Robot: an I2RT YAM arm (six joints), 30 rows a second.
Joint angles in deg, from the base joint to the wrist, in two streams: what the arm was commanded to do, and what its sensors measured. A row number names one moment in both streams.
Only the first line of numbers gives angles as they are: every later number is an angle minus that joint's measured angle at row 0.
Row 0, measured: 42.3 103.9 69.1 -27.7 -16.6 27.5
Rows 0 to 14, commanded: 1.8 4.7 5.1 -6.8 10.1 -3.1; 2.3 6.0 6.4 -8.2 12.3 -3.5; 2.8 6.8 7.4 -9.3 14.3 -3.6; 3.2 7.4 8.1 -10.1 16.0 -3.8; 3.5 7.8 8.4 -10.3 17.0 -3.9; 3.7 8.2 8.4 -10.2 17.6 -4.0; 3.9 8.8 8.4 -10.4 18.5 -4.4; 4.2 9.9 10.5 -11.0 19.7 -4.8; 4.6 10.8 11.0 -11.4 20.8 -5.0; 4.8 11.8 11.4 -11.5 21.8 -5.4; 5.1 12.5 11.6 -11.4 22.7 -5.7; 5.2 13.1 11.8 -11.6 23.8 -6.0; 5.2 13.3 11.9 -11.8 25.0 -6.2; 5.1 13.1 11.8 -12.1 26.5 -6.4; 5.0 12.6 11.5 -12.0 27.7 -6.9
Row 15, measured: 5.3 11.9 11.8 -12.0 21.9 -5.1
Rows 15 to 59, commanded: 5.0 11.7 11.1 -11.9 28.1 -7.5; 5.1 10.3 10.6 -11.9 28.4 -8.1; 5.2 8.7 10.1 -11.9 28.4 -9.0; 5.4 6.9 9.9 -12.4 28.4 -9.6; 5.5 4.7 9.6 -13.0 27.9 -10.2; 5.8 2.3 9.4 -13.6 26.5 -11.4; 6.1 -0.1 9.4 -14.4 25.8 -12.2; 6.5 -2.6 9.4 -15.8 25.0 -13.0; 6.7 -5.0 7.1 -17.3 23.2 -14.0; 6.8 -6.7 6.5 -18.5 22.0 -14.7; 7.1 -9.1 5.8 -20.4 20.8 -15.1; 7.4 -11.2 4.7 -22.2 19.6 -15.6; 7.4 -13.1 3.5 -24.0 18.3 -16.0; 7.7 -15.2 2.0 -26.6 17.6 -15.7; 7.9 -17.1 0.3 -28.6 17.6 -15.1; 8.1 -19.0 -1.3 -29.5 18.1 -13.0; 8.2 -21.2 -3.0 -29.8 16.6 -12.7; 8.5 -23.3 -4.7 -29.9 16.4 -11.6; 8.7 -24.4 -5.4 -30.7 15.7 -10.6; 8.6 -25.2 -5.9 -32.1 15.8 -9.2; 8.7 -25.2 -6.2 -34.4 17.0 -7.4; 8.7 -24.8 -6.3 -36.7 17.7 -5.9; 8.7 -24.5 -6.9 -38.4 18.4 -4.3; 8.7 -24.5 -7.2 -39.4 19.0 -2.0; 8.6 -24.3 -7.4 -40.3 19.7 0.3; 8.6 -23.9 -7.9 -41.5 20.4 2.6; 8.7 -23.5 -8.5 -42.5 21.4 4.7; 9.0 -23.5 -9.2 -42.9 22.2 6.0; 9.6 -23.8 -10.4 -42.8 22.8 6.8; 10.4 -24.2 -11.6 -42.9 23.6 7.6; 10.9 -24.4 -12.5 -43.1 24.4 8.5; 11.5 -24.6 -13.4 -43.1 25.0 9.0; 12.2 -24.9 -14.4 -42.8 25.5 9.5; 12.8 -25.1 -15.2 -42.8 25.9 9.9; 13.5 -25.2 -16.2 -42.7 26.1 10.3; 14.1 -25.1 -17.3 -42.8 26.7 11.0; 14.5 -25.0 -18.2 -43.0 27.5 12.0; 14.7 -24.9 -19.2 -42.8 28.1 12.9; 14.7 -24.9 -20.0 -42.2 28.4 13.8; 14.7 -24.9 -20.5 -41.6 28.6 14.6; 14.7 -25.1 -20.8 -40.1 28.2 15.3; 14.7 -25.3 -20.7 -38.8 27.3 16.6; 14.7 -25.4 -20.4 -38.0 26.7 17.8; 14.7 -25.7 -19.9 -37.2 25.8 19.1; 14.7 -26.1 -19.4 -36.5 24.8 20.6
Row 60, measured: 14.6 -25.3 -20.4 -38.8 25.9 15.0
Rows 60 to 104, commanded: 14.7 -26.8 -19.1 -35.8 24.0 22.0; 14.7 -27.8 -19.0 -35.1 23.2 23.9; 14.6 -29.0 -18.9 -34.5 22.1 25.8; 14.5 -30.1 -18.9 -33.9 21.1 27.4; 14.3 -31.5 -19.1 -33.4 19.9 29.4; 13.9 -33.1 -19.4 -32.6 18.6 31.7; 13.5 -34.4 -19.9 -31.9 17.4 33.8; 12.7 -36.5 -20.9 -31.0 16.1 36.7; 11.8 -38.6 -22.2 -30.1 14.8 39.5; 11.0 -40.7 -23.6 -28.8 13.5 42.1; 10.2 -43.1 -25.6 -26.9 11.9 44.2; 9.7 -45.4 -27.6 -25.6 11.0 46.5; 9.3 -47.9 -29.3 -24.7 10.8 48.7; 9.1 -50.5 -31.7 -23.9 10.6 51.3; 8.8 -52.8 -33.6 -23.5 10.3 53.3; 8.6 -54.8 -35.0 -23.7 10.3 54.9; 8.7 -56.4 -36.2 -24.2 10.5 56.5; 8.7 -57.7 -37.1 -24.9 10.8 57.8; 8.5 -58.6 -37.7 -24.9 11.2 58.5; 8.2 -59.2 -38.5 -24.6 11.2 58.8; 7.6 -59.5 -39.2 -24.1 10.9 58.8; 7.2 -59.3 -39.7 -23.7 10.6 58.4; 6.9 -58.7 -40.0 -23.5 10.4 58.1; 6.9 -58.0 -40.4 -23.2 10.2 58.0; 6.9 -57.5 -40.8 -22.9 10.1 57.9; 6.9 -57.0 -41.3 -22.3 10.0 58.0; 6.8 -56.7 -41.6 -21.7 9.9 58.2; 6.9 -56.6 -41.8 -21.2 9.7 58.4; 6.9 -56.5 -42.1 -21.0 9.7 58.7; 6.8 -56.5 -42.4 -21.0 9.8 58.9; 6.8 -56.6 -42.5 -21.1 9.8 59.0; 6.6 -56.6 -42.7 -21.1 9.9 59.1; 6.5 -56.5 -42.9 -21.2 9.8 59.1; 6.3 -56.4 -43.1 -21.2 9.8 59.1; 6.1 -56.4 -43.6 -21.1 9.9 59.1; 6.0 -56.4 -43.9 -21.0 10.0 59.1; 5.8 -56.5 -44.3 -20.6 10.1 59.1; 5.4 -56.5 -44.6 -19.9 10.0 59.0; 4.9 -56.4 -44.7 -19.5 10.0 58.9; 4.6 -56.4 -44.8 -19.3 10.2 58.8; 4.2 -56.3 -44.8 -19.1 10.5 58.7; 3.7 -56.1 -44.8 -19.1 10.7 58.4; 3.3 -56.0 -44.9 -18.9 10.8 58.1; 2.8 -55.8 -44.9 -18.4 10.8 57.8; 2.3 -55.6 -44.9 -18.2 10.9 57.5
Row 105, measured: 3.1 -55.9 -44.9 -19.3 9.9 57.5
